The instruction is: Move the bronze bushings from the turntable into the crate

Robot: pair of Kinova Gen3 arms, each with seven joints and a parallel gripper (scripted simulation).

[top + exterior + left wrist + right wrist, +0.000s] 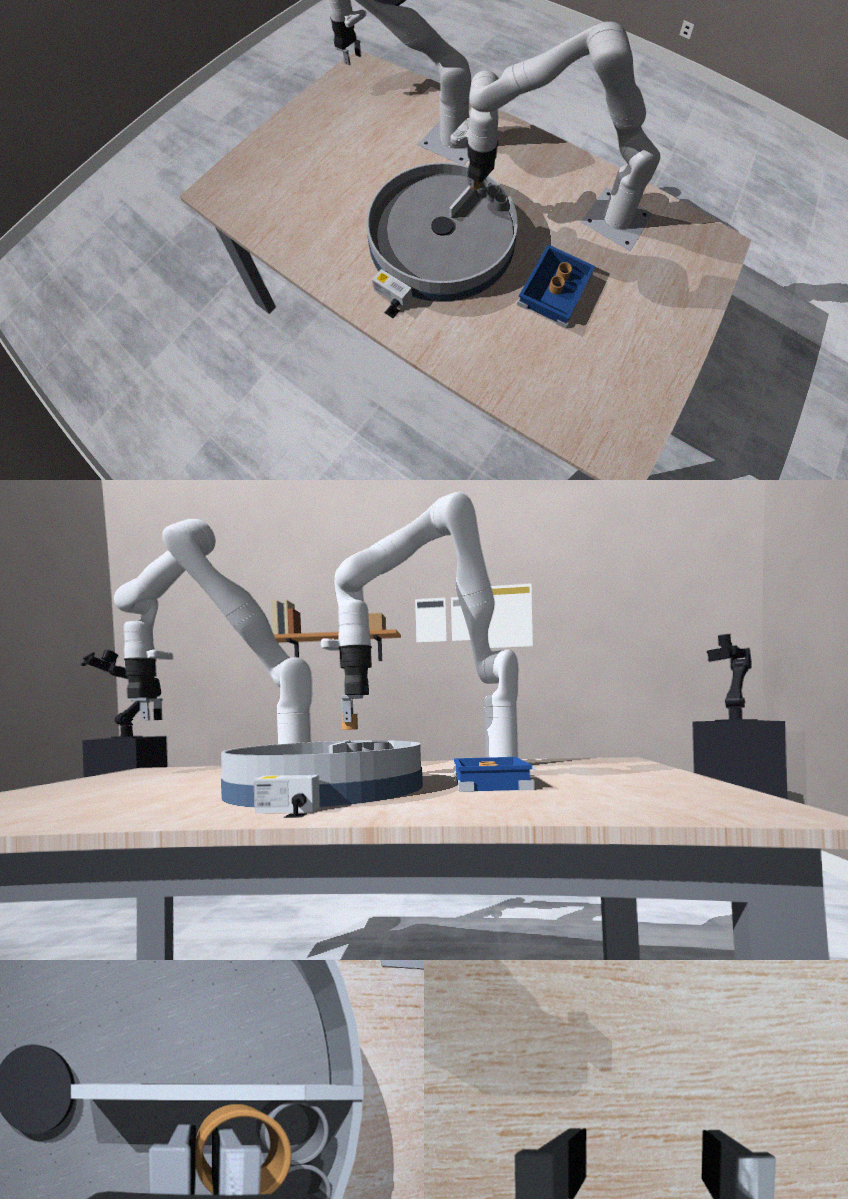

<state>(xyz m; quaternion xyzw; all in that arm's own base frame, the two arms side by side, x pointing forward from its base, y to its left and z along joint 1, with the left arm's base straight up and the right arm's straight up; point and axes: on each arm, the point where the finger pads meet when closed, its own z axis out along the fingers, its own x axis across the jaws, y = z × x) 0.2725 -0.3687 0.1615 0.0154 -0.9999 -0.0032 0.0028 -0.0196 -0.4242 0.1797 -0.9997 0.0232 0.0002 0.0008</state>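
Right now the blue crate is 330 mm to the left of my left hand, 140 mm below it and 90 mm ahead of it. The rest, counted from my left hand: turntable: 110 mm below, 110 mm ahead, 30 mm to the right.
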